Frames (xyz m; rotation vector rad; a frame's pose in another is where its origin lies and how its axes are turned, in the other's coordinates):
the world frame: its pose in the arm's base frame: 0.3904 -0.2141 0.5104 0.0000 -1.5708 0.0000
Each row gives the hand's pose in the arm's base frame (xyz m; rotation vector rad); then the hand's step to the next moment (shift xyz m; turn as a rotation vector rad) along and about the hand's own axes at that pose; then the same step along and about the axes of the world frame.
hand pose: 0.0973 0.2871 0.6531 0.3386 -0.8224 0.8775
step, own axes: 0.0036 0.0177 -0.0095 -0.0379 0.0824 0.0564
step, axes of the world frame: -0.0045 0.0182 0.0079 0.0034 -0.0025 0.1067
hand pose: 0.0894 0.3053 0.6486 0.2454 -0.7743 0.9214
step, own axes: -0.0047 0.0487 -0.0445 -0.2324 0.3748 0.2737
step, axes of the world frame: -0.0410 0.0486 0.0182 -0.0141 -0.0574 0.5157
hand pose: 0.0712 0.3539 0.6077 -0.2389 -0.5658 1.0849
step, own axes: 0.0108 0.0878 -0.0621 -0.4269 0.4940 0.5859
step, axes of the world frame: -0.0880 0.0553 0.0297 0.1311 -0.2021 0.8435
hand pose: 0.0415 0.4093 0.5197 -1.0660 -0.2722 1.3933
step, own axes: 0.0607 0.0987 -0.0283 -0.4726 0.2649 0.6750
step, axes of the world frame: -0.1128 0.0236 0.0306 0.3660 -0.1627 0.7673
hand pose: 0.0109 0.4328 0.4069 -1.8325 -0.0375 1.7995
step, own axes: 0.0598 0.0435 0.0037 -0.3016 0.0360 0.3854
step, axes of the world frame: -0.0719 -0.0113 0.0134 0.2847 -0.0088 0.3996
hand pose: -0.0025 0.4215 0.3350 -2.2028 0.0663 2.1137
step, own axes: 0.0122 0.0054 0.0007 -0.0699 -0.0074 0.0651
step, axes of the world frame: -0.0124 -0.0049 0.0007 0.0675 0.0114 0.0671
